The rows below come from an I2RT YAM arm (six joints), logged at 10 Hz.
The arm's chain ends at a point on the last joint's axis. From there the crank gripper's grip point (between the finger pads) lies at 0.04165 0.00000 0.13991 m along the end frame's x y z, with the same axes.
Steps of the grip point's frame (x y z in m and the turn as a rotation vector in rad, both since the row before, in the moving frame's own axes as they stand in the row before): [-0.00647 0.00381 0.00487 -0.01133 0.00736 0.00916]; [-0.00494 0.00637 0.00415 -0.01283 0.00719 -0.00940]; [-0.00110 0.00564 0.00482 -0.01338 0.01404 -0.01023]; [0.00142 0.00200 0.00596 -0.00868 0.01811 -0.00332]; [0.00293 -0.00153 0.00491 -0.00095 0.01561 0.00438]
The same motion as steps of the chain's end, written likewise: [-0.00749 0.00184 0.00519 -0.01133 0.00736 0.00916]; [-0.00595 0.00497 0.00446 -0.01283 0.00719 -0.00940]; [-0.00307 0.00421 0.00543 -0.01338 0.01404 -0.01023]; [-0.00111 0.00093 0.00674 -0.00868 0.01811 -0.00332]; [0.00075 -0.00185 0.00558 -0.00095 0.01561 0.00438]
